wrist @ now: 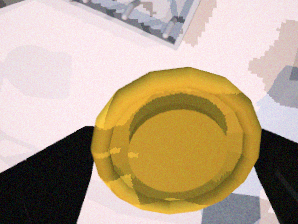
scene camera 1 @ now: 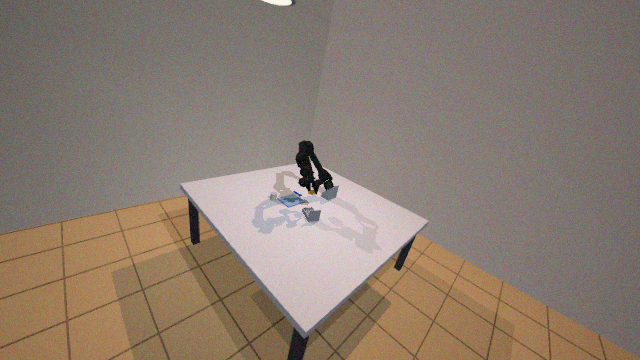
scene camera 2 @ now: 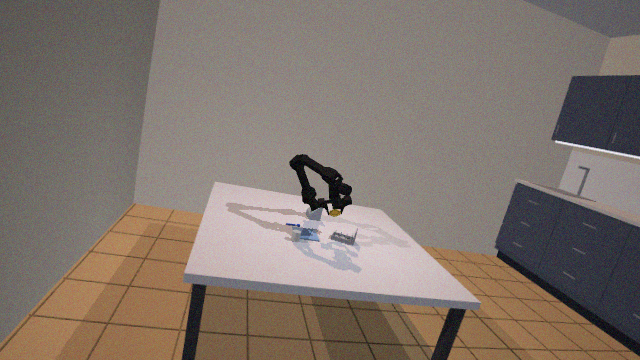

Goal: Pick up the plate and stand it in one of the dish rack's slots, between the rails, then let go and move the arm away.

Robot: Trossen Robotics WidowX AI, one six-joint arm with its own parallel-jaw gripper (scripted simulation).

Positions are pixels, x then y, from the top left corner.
Labels:
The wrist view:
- gripper: 174,136
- yellow plate: 182,138, held by the gripper

